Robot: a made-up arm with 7 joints. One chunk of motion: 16 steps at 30 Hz.
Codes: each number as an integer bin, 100 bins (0 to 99) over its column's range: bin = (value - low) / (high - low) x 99, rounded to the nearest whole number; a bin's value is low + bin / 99 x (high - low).
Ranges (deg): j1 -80.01..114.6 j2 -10..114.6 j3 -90.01..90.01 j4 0..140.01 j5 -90.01..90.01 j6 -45.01..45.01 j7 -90.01..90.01
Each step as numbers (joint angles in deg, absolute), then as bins.
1 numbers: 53.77 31.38 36.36 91.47 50.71 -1.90 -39.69
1 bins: 68 33 69 65 77 47 28
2 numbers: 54.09 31.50 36.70 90.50 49.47 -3.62 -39.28
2 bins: 68 33 70 64 77 46 28
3 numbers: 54.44 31.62 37.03 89.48 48.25 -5.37 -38.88
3 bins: 68 33 70 63 76 44 28
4 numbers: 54.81 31.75 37.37 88.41 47.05 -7.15 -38.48
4 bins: 69 33 70 63 75 42 28
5 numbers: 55.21 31.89 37.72 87.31 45.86 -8.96 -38.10
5 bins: 69 33 70 62 75 40 29
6 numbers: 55.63 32.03 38.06 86.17 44.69 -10.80 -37.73
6 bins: 69 33 70 61 74 38 29
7 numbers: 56.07 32.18 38.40 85.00 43.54 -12.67 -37.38
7 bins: 69 34 71 60 73 36 29
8 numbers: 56.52 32.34 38.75 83.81 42.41 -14.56 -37.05
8 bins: 69 34 71 59 73 33 29
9 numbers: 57.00 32.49 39.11 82.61 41.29 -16.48 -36.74
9 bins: 70 34 71 58 72 31 29
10 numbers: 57.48 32.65 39.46 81.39 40.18 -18.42 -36.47
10 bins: 70 34 71 58 72 29 29
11 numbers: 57.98 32.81 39.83 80.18 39.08 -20.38 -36.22
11 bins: 70 34 71 57 71 27 30
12 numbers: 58.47 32.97 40.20 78.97 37.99 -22.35 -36.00
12 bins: 70 34 72 56 70 25 30
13 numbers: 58.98 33.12 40.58 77.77 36.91 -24.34 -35.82
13 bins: 71 34 72 55 70 23 30
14 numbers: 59.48 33.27 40.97 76.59 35.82 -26.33 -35.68
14 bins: 71 34 72 54 69 21 30
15 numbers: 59.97 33.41 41.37 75.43 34.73 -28.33 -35.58
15 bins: 71 34 72 53 69 18 30
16 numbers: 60.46 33.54 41.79 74.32 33.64 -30.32 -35.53
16 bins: 71 35 72 53 68 16 30
